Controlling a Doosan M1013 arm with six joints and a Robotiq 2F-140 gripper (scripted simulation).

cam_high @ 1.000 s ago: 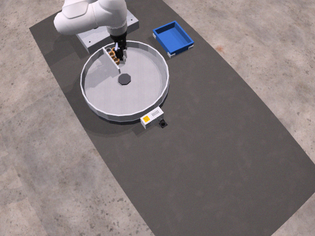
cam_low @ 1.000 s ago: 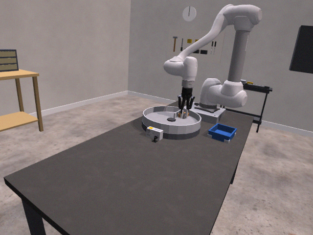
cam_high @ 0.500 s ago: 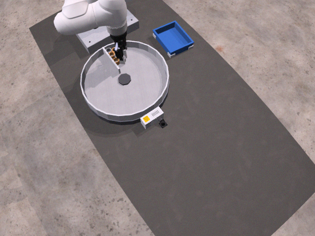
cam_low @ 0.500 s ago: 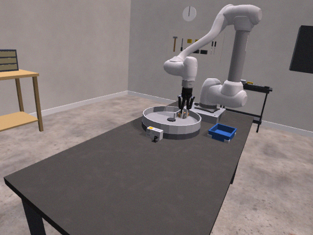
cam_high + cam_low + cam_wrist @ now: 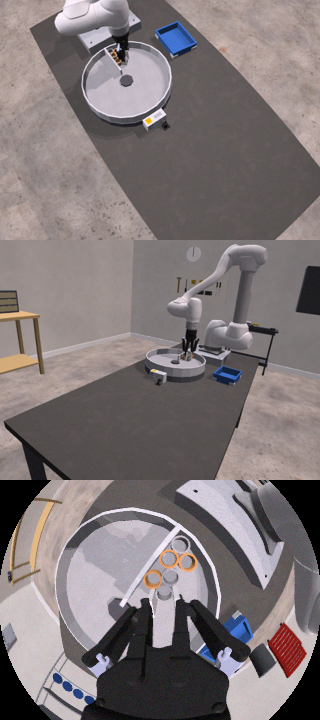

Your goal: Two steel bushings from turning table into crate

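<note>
My hand is 3 cm past the blue crate, 30 cm to the right of it and 7 cm above it. Also, from my hand: round turning table: 10 cm ahead, 4 cm to the right, 4 cm below.
</note>
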